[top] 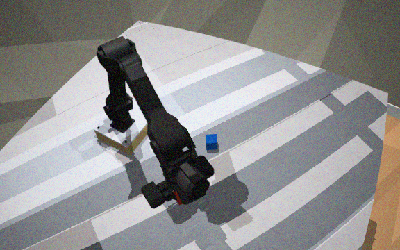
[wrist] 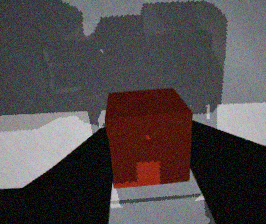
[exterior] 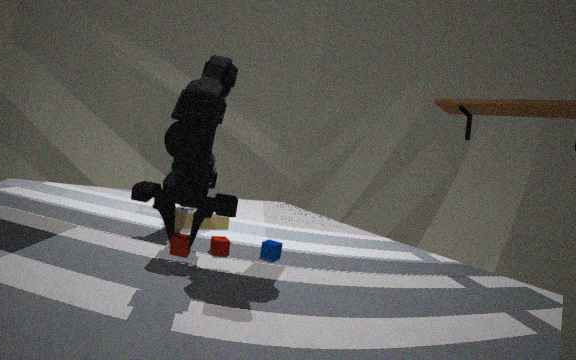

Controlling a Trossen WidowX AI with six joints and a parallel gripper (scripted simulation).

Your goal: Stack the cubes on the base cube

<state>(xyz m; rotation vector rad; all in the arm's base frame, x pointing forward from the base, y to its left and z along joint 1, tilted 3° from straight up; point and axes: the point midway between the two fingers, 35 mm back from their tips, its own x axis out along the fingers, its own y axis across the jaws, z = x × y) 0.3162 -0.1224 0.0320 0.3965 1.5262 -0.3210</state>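
The blue cube is 220 mm to the left of my gripper tip, 30 mm behind it and 20 mm below it. Also, from my gripper tip: red cube (110 mm to the left, 60 mm behind, 20 mm below).
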